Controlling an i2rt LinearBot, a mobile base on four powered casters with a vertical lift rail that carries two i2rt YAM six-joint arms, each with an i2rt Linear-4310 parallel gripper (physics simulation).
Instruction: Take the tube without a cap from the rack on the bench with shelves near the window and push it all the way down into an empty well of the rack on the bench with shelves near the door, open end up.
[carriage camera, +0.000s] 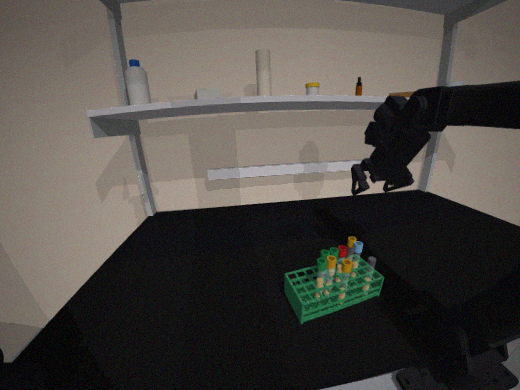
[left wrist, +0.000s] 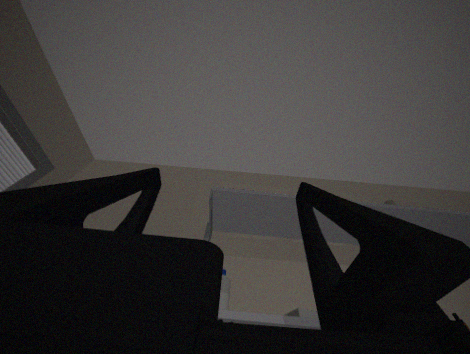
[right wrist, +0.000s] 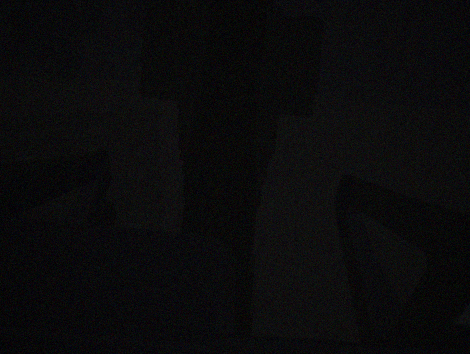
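A green rack (carriage camera: 302, 310) stands on the black bench (carriage camera: 200, 300), right of centre in the carriage view. It holds several upright tubes with yellow, green, red, light blue and grey tops. A grey-topped tube (carriage camera: 372, 262) is at its right end. Which tube has no cap is too small to tell; wells at the rack's left end look empty. My right gripper (carriage camera: 371, 190) (right wrist: 226, 176) is open and empty, fingers pointing down, high over the bench and appearing above the rack's right part. The right wrist view is very dark. My left gripper (left wrist: 229, 183) is open and empty, facing the ceiling and upper wall.
A shelf (carriage camera: 240, 106) crosses above the bench, carrying a blue-capped bottle (carriage camera: 137, 86), a tall pale cylinder (carriage camera: 263, 72), a yellow-lidded jar (carriage camera: 312, 89) and a small amber bottle (carriage camera: 359, 88). Shelf posts (carriage camera: 142, 172) (carriage camera: 433, 155) rise at both back corners. A pale rail (carriage camera: 270, 171) runs along the wall.
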